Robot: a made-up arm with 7 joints. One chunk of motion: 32 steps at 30 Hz.
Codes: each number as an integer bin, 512 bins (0 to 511) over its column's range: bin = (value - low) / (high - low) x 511, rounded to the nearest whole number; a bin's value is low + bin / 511 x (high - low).
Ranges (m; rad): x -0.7..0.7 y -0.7..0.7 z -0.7..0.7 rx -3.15..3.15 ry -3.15..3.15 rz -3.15..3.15
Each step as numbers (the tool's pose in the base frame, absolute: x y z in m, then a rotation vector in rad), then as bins.
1 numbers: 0.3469 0.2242 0.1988 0.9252 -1.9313 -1.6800
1 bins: 382 337 328 331 99 119
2 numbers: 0.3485 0.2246 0.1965 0.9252 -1.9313 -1.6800
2 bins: 383 337 327 331 99 119
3 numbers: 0.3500 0.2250 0.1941 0.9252 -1.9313 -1.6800
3 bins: 383 338 326 331 99 119
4 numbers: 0.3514 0.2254 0.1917 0.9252 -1.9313 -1.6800
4 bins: 384 338 325 331 99 119
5 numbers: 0.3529 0.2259 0.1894 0.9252 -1.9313 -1.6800
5 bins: 384 338 325 331 99 119
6 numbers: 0.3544 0.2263 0.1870 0.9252 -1.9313 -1.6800
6 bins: 385 338 324 331 99 119
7 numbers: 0.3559 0.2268 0.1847 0.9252 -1.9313 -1.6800
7 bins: 385 338 323 331 99 119
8 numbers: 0.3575 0.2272 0.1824 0.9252 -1.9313 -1.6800
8 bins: 386 338 322 331 99 119
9 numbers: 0.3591 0.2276 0.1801 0.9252 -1.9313 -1.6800
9 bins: 387 339 321 331 99 119
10 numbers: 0.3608 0.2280 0.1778 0.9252 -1.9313 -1.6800
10 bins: 387 339 320 331 99 119
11 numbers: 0.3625 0.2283 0.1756 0.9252 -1.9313 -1.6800
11 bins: 388 339 320 331 99 119
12 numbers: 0.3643 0.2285 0.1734 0.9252 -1.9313 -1.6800
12 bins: 388 339 319 331 99 119
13 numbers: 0.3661 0.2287 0.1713 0.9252 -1.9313 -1.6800
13 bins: 389 339 318 331 99 119
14 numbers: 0.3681 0.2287 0.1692 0.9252 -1.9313 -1.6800
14 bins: 390 339 317 331 99 119
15 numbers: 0.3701 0.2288 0.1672 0.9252 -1.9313 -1.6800
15 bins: 391 339 317 331 99 119
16 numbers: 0.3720 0.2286 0.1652 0.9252 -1.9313 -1.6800
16 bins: 391 339 316 331 99 119
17 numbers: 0.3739 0.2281 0.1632 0.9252 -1.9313 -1.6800
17 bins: 392 339 315 331 99 119
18 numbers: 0.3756 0.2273 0.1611 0.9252 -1.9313 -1.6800
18 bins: 393 338 314 331 99 119
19 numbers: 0.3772 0.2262 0.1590 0.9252 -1.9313 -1.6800
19 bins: 393 338 314 331 99 119
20 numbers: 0.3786 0.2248 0.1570 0.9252 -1.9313 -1.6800
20 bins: 394 338 313 331 99 119
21 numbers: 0.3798 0.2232 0.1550 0.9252 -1.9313 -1.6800
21 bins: 394 337 312 331 99 119
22 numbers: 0.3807 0.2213 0.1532 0.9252 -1.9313 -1.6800
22 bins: 394 336 311 331 99 119
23 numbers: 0.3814 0.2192 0.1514 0.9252 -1.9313 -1.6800
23 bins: 395 336 311 331 99 119
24 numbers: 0.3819 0.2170 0.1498 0.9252 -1.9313 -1.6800
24 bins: 395 335 310 331 99 119
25 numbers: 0.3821 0.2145 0.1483 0.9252 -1.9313 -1.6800
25 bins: 395 334 310 331 99 119
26 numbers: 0.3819 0.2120 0.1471 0.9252 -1.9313 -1.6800
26 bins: 395 333 309 331 99 119
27 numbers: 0.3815 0.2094 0.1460 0.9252 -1.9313 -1.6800
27 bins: 395 332 309 331 99 119
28 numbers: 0.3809 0.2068 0.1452 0.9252 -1.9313 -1.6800
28 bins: 395 331 308 331 99 119
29 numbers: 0.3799 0.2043 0.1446 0.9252 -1.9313 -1.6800
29 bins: 394 330 308 331 99 119
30 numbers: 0.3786 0.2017 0.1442 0.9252 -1.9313 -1.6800
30 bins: 394 329 308 331 99 119
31 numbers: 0.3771 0.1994 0.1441 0.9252 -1.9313 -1.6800
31 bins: 393 328 308 331 99 119
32 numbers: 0.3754 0.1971 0.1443 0.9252 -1.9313 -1.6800
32 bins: 393 327 308 331 99 119
